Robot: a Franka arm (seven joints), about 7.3 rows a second.
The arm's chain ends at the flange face. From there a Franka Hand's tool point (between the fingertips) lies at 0.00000 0.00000 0.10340 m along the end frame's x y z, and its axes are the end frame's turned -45 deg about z.
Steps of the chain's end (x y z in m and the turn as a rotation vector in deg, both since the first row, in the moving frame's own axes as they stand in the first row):
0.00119, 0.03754, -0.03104, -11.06, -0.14, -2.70
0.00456, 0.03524, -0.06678, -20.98, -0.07, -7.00
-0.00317, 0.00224, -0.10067, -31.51, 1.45, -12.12
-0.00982, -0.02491, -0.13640, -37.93, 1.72, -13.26
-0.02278, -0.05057, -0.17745, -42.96, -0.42, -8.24
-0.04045, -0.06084, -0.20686, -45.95, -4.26, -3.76
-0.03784, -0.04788, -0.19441, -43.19, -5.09, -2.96
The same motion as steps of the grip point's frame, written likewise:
-0.03957, 0.04157, -0.03296, -7.72, -7.92, -2.70
-0.04628, 0.05579, -0.07363, -14.79, -14.88, -7.00
-0.03568, 0.04295, -0.11589, -23.31, -21.26, -12.12
-0.02622, 0.02712, -0.15819, -28.04, -25.60, -13.26
-0.02677, 0.00109, -0.20513, -30.08, -30.67, -8.24
-0.04125, -0.02204, -0.23861, -29.48, -35.50, -3.76
-0.04754, -0.01503, -0.22279, -26.94, -34.14, -2.96

